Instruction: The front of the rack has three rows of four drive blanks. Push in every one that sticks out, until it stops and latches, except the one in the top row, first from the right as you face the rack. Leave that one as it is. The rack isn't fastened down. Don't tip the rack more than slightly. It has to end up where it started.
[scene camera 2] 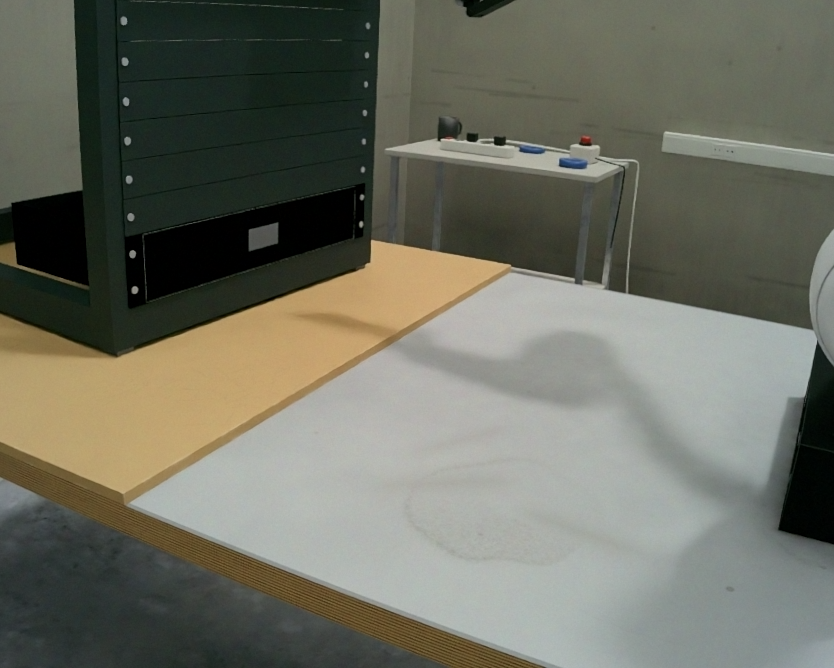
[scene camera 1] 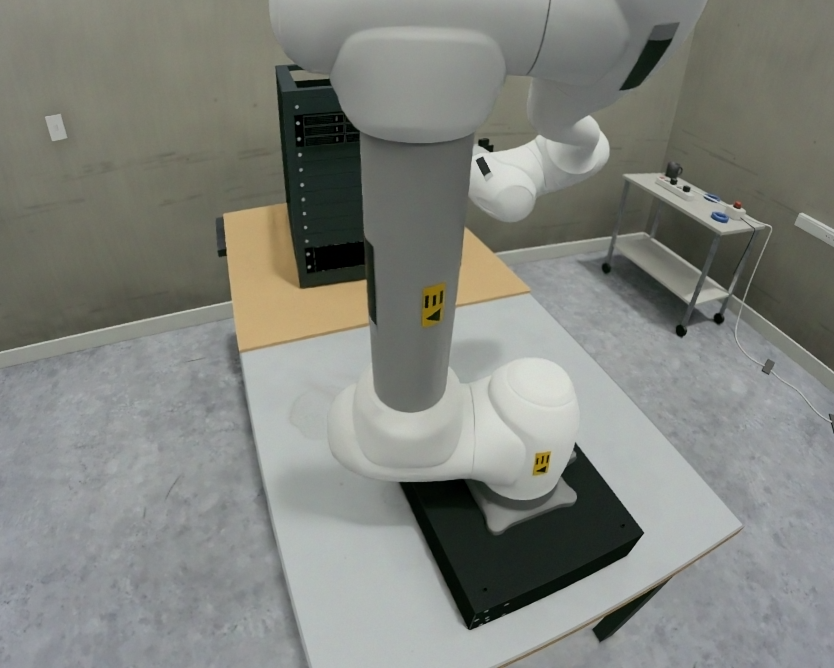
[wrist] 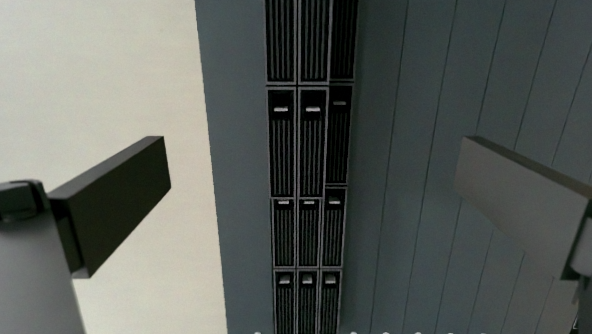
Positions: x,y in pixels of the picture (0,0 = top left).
Scene:
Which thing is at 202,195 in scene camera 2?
A dark rack.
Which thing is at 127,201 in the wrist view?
The gripper.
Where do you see a drive blank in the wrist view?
280,100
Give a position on a drive blank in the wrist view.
340,112

